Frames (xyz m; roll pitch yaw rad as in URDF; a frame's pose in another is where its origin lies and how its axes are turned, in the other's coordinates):
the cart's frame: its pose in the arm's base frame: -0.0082 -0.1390 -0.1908 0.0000 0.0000 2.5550
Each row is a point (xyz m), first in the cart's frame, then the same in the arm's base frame.
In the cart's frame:
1: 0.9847 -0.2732 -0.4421
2: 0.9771 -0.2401 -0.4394
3: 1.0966 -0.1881 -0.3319
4: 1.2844 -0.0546 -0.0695
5: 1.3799 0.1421 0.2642
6: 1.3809 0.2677 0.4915
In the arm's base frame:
1: -0.6771 0.6336 -0.6329
2: -0.6891 0.6018 -0.6302
3: -0.8174 0.6247 -0.5227
4: -1.0477 0.6174 -0.2603
5: -1.2361 0.5065 0.0734
6: -1.3064 0.4024 0.3007

